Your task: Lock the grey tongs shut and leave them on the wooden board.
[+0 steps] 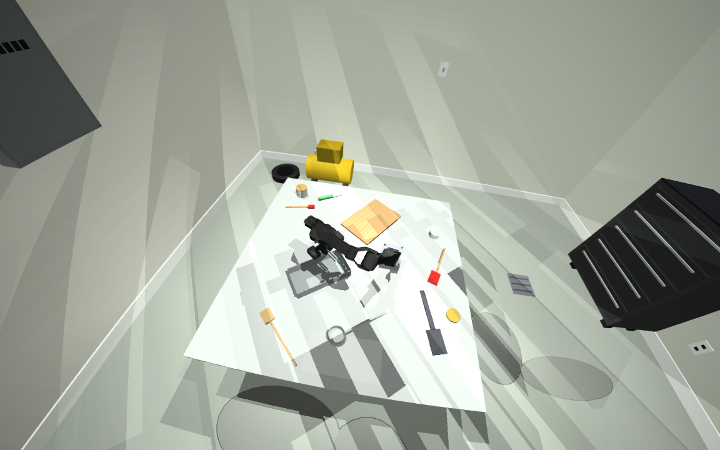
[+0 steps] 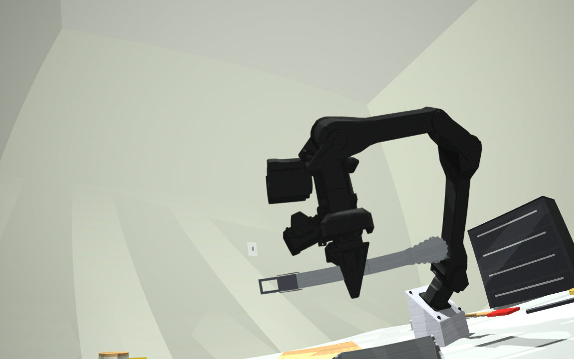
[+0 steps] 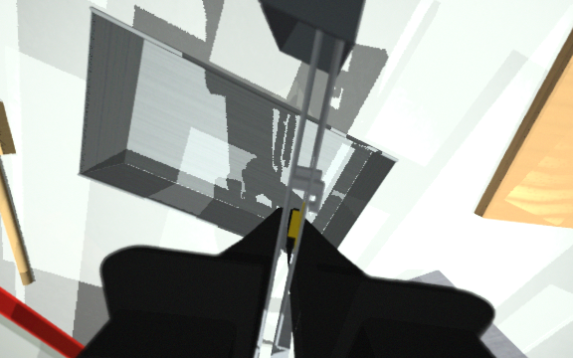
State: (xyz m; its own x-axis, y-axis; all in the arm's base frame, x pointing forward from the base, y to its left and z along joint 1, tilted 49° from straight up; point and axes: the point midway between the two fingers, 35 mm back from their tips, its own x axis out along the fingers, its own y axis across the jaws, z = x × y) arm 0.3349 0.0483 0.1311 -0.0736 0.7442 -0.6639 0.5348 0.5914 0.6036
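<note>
My gripper tip is 440 mm to the left of the wooden board, 170 mm past it and 140 mm above it. From my gripper tip the other things lie so: grey roasting tin 120 mm below, 50 mm to the left, 30 mm ahead; red spatula 620 mm behind, 170 mm to the right, 140 mm below; black spatula 590 mm behind, 160 mm to the left, 140 mm below.
</note>
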